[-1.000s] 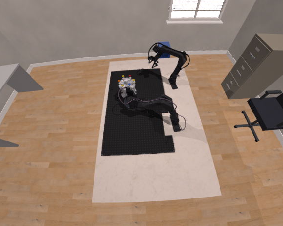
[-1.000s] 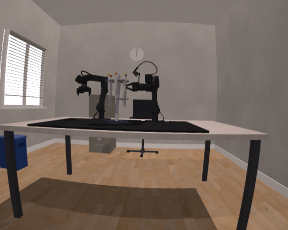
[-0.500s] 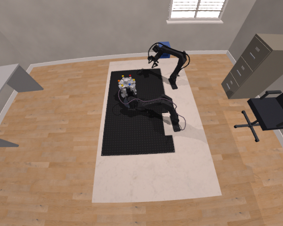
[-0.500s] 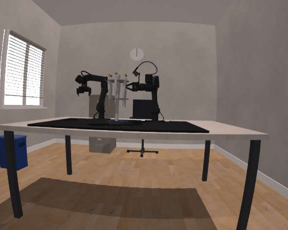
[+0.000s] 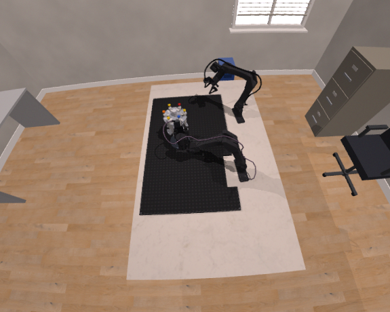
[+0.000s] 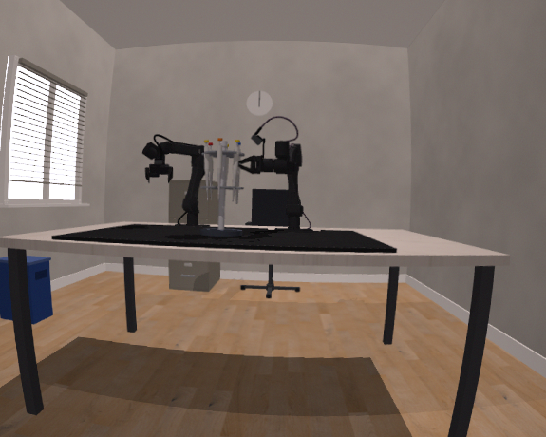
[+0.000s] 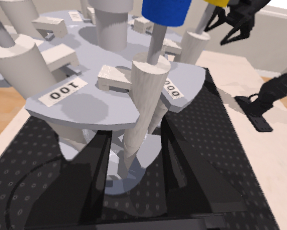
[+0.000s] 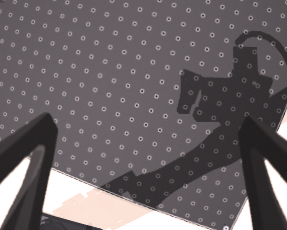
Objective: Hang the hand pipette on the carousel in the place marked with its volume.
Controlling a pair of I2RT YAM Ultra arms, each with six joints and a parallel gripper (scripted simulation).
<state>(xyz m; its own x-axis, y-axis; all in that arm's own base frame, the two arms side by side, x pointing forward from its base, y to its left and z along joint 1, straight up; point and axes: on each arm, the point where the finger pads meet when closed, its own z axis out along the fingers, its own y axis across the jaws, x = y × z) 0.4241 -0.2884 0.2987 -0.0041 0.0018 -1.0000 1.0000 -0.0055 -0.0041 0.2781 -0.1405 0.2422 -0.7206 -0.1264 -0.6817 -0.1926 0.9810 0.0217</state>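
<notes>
My left hand is 30 mm above the hand pipette and 10 mm short of it.
</notes>
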